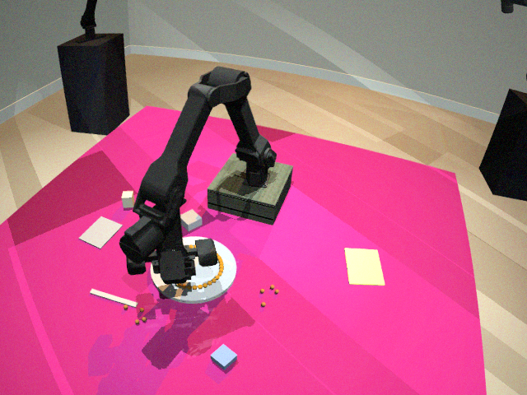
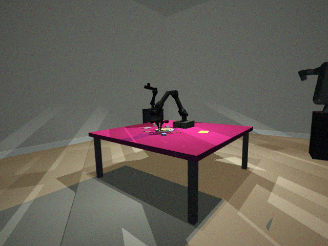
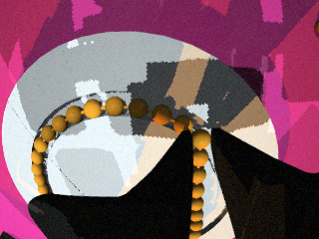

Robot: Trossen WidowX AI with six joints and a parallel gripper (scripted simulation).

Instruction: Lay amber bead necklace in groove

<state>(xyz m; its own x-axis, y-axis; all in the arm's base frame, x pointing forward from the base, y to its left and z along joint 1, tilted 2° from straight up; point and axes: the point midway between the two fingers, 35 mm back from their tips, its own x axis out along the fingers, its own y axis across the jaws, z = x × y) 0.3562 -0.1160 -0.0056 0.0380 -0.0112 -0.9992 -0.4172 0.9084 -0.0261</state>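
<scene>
The round bead board lies 6 cm behind my gripper tip, 2 cm to the left of it and 1 cm below it. From my gripper tip the other things lie so: white block (21 cm behind, 3 cm to the right); then blue block (15 cm to the left, 15 cm ahead, 1 cm below); then white strip (13 cm to the right, 7 cm ahead, 1 cm below).
</scene>
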